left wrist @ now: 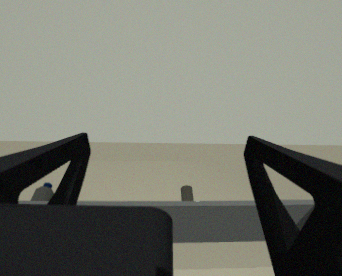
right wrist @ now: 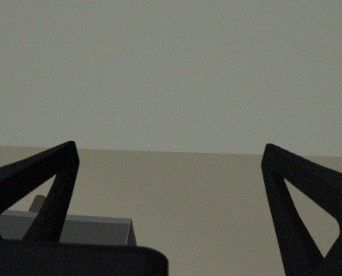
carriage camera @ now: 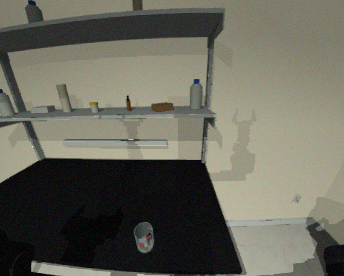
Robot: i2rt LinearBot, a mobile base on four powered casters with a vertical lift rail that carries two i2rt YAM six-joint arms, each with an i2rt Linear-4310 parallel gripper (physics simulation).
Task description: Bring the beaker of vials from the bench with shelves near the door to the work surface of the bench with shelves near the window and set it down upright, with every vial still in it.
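Note:
The beaker of vials (carriage camera: pixel 144 237) is clear glass with small red-marked vials at its bottom. It stands upright on the black work surface (carriage camera: pixel 165 190) of the bench with shelves, near its front edge in the carriage view. My left gripper (left wrist: pixel 167 143) is open and empty, with wall, ceiling and upper shelf seen between its fingers. My right gripper (right wrist: pixel 170 152) is open and empty, facing wall and ceiling. Neither wrist view shows the beaker. Dark arm parts show at the lower corners of the carriage view, where the fingertips are not seen.
Above the bench, the lower shelf (carriage camera: pixel 175 113) holds a blue-capped bottle (carriage camera: pixel 196 95), a brown block (carriage camera: pixel 162 107), an amber bottle (carriage camera: pixel 128 103) and a yellow-lidded jar (carriage camera: pixel 94 107). The upper shelf (carriage camera: pixel 125 27) (left wrist: pixel 220 222) (right wrist: pixel 97 230) overhangs it. A shelf post (carriage camera: pixel 210 65) stands at the right.

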